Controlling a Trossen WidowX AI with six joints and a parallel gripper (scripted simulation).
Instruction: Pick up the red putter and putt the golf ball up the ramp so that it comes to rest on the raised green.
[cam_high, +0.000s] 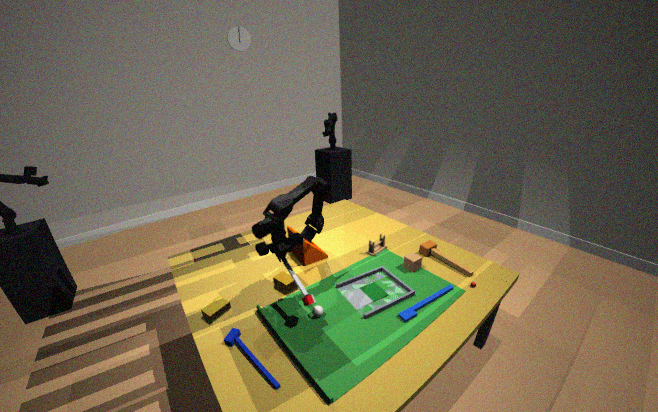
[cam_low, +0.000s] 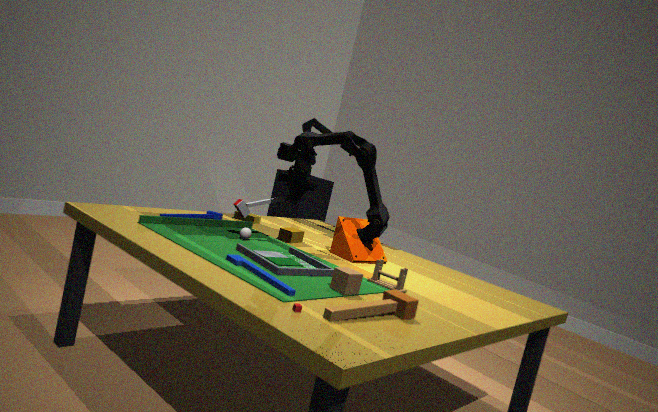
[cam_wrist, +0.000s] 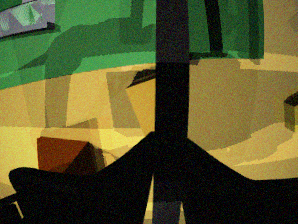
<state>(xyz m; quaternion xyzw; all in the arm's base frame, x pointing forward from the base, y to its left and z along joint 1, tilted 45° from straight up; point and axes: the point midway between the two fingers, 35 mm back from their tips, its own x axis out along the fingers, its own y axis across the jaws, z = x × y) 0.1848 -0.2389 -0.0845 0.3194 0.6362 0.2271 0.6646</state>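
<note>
My gripper tip is now 120 mm short of the red putter and 10 mm to the left of it. From my gripper tip the other things lie so: green mat 290 mm ahead, 210 mm to the left, 140 mm below; then white golf ball 220 mm ahead, 120 mm below, 20 mm to the left; then wooden cube 540 mm to the left, 250 mm ahead, 110 mm below.
</note>
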